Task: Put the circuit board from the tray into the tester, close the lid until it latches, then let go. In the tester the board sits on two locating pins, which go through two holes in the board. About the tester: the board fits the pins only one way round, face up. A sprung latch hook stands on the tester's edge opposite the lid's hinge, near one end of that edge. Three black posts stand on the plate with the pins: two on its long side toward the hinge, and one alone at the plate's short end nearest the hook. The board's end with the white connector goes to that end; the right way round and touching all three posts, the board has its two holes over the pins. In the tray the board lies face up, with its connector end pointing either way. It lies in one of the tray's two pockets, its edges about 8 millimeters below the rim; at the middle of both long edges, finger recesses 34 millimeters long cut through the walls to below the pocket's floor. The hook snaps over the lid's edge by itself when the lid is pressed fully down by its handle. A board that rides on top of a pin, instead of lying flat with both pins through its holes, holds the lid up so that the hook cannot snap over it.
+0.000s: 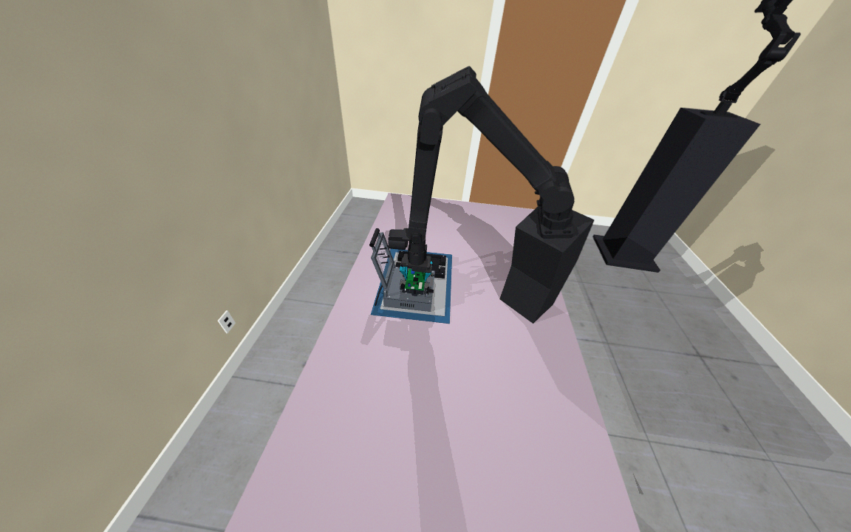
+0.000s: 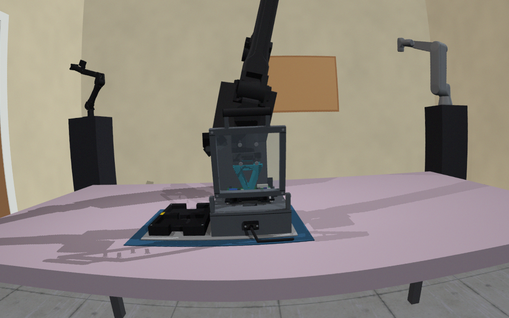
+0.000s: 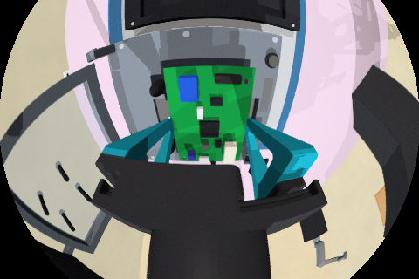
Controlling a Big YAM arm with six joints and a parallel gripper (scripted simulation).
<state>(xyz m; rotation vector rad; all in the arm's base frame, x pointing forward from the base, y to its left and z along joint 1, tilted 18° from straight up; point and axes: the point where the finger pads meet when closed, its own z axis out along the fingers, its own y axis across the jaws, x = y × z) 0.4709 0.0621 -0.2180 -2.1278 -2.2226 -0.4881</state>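
My gripper is now right at the green circuit board. The rest, counted from my hand: pin plate: 1 cm ahead, 1 cm to the left, 2 cm below; then lid: 13 cm ahead, 1 cm to the left, 9 cm above.
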